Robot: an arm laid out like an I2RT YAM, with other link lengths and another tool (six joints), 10 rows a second.
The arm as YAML. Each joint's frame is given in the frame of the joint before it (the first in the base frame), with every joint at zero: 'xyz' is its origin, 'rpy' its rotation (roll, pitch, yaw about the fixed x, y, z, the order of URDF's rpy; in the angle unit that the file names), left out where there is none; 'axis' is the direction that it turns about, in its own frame. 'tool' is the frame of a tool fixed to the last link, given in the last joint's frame.
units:
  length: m
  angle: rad
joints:
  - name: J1
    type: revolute
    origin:
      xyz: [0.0, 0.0, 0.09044]
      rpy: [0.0, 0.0, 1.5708]
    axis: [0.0, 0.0, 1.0]
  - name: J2
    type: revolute
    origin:
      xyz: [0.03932, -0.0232, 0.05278]
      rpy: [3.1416, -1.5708, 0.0]
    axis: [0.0, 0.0, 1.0]
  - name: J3
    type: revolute
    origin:
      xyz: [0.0, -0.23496, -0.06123]
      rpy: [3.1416, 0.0, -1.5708]
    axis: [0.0, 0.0, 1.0]
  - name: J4
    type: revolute
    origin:
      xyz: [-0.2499, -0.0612, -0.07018]
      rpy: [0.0, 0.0, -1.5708]
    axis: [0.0, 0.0, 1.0]
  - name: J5
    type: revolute
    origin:
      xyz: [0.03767, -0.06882, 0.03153]
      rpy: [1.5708, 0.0, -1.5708]
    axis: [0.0, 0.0, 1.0]
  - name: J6
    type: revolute
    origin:
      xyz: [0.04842, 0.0, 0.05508]
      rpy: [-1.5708, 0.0, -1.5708]
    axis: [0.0, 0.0, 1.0]
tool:
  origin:
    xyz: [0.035, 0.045, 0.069]
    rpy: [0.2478, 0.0, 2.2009]
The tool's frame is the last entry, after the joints.
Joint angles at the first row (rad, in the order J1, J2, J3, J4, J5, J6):
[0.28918, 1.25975, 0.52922, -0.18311, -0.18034, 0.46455]
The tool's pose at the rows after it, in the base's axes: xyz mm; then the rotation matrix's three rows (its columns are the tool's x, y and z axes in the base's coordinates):
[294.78, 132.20, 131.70], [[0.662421, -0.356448, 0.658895], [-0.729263, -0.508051, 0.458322], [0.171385, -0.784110, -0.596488]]
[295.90, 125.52, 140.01], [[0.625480, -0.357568, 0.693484], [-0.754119, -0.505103, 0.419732], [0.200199, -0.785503, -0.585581]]
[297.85, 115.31, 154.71], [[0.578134, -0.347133, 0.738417], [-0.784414, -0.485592, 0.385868], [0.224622, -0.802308, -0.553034]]
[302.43, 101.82, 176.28], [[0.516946, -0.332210, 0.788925], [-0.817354, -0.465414, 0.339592], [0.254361, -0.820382, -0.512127]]
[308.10, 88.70, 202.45], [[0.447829, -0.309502, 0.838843], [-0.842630, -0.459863, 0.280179], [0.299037, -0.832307, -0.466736]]
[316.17, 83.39, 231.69], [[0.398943, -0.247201, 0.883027], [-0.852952, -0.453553, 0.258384], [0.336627, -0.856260, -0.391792]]
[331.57, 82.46, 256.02], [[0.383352, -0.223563, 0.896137], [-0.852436, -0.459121, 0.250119], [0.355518, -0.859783, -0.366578]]
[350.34, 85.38, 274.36], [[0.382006, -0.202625, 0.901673], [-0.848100, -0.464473, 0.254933], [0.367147, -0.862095, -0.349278]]
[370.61, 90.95, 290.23], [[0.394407, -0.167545, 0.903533], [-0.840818, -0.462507, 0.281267], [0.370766, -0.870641, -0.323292]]
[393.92, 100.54, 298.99], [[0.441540, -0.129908, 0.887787], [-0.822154, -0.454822, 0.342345], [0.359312, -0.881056, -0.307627]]
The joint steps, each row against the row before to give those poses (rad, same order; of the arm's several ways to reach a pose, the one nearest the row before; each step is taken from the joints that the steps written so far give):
[-0.00728, -0.03049, 0.00000, -0.01128, 0.02603, 0.01467]
[-0.00246, -0.03998, -0.00109, -0.01561, 0.04330, 0.01726]
[-0.02023, -0.05994, -0.00127, -0.01404, 0.02613, 0.01592]
[-0.03201, -0.05985, 0.02198, -0.02900, 0.02925, 0.01105]
[-0.02632, -0.04624, 0.04419, -0.03309, 0.04712, 0.00215]
[-0.01575, -0.01790, 0.04932, 0.01824, 0.01807, -0.00792]
[-0.01273, 0.05598, 0.10548, -0.02062, 0.00214, -0.01493]
[-0.00482, 0.08200, 0.10644, -0.00487, -0.00553, -0.01319]
[-0.00529, 0.08781, 0.10046, 0.01461, -0.02841, -0.01409]
[-0.00879, 0.10961, 0.10511, 0.01695, -0.06888, -0.02193]

